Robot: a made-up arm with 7 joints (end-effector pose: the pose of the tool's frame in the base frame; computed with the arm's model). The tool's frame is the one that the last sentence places.
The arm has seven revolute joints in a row. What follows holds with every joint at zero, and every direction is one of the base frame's.
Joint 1 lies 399 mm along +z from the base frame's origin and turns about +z.
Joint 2 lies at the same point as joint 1 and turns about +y.
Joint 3 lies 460 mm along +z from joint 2 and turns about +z.
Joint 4 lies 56 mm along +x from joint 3 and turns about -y.
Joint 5 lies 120 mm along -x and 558 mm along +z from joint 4 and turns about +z.
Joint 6 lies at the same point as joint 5 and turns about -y.
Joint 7 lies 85 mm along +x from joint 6 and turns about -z.
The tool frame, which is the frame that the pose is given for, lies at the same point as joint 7; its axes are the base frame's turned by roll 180, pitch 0 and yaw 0 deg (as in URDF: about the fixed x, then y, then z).
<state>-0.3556 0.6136 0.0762 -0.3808 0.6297 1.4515 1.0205</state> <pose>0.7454 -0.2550 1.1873 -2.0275 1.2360 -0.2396</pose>
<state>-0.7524 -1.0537 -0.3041 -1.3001 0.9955 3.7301 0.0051</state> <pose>-0.4499 0.1362 1.1735 0.9783 0.6002 -2.9074</pose>
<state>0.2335 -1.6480 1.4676 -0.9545 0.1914 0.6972 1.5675</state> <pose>-0.9579 0.3087 0.3742 2.2787 0.0156 2.1151</pose>
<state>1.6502 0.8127 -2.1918 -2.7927 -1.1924 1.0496 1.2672</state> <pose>0.2963 -0.2184 0.5112 0.3625 -0.9667 -0.5050</pose>
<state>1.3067 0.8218 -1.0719 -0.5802 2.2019 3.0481 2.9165</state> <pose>0.4936 0.6653 0.9968 0.2186 1.3867 1.7472</pose>
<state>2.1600 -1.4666 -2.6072 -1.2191 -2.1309 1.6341 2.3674</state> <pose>0.7335 -0.5229 -0.0463 1.1555 -1.5246 0.7579</pose>
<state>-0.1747 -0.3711 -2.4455 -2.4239 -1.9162 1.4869 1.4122</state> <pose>-0.4888 -0.2802 0.2911 0.4037 -1.7829 -1.5557</pose>
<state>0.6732 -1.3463 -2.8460 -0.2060 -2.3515 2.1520 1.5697</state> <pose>-0.8106 -0.7240 0.5592 0.0329 -1.1575 -0.4175</pose>
